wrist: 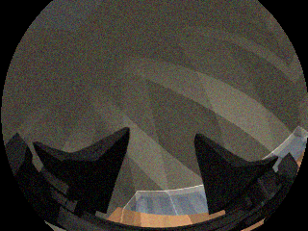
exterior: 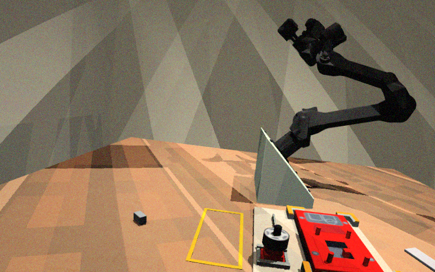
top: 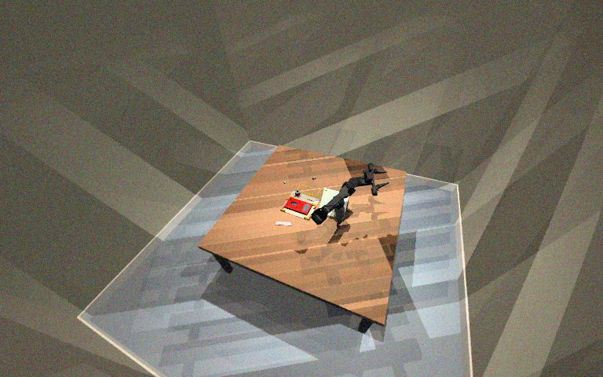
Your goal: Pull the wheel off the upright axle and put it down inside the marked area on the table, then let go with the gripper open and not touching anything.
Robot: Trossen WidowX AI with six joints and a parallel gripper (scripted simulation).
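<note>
The wheel lies 620 mm ahead of my gripper tip, 150 mm to the right of it and 450 mm below it. The rest, counted from my gripper tip: upright axle (620 mm ahead, 150 mm to the right, 450 mm below); grey cube (540 mm ahead, 390 mm to the right, 480 mm below); grey strip (640 mm ahead, 140 mm to the left, 490 mm below).
</note>
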